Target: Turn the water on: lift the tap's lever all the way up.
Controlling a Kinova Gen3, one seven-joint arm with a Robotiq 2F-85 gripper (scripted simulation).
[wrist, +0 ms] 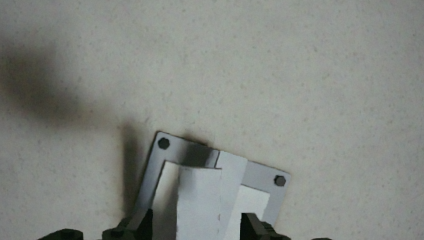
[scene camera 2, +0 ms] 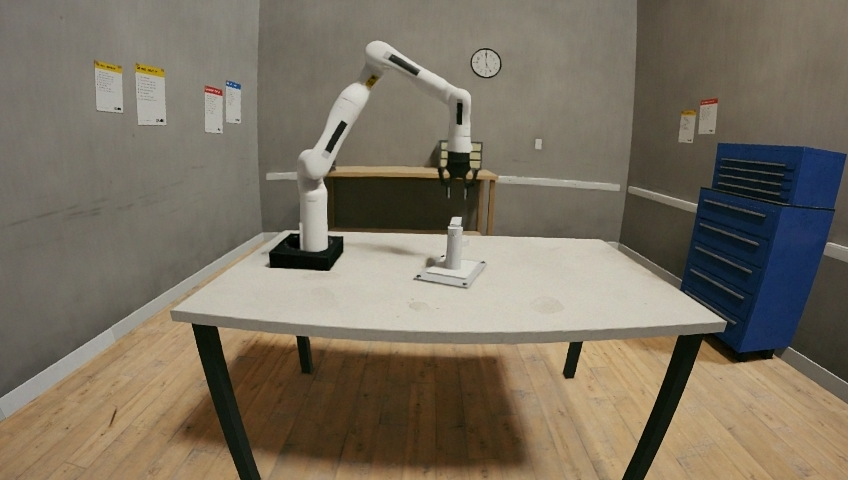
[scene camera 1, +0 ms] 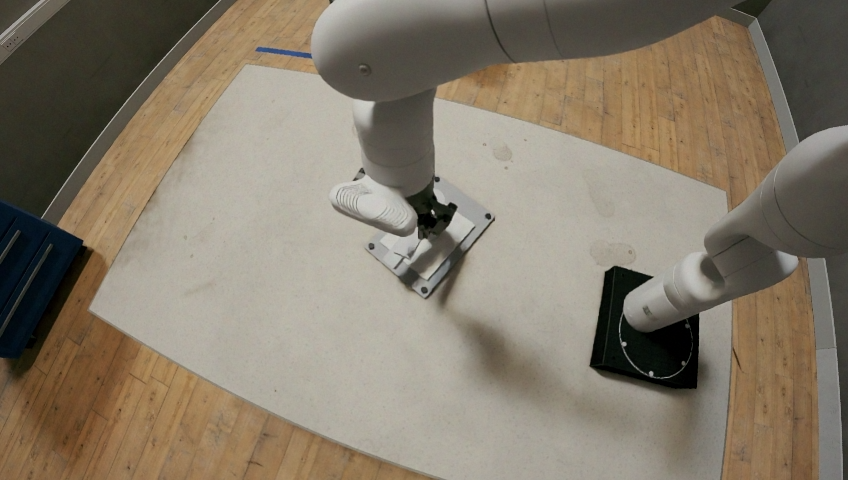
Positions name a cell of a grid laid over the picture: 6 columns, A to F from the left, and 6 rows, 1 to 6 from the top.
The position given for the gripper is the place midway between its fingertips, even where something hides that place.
In view: the gripper (scene camera 1: C3) and a white tap (scene camera 2: D4).
The gripper also shows in scene camera 2 (scene camera 2: D3).
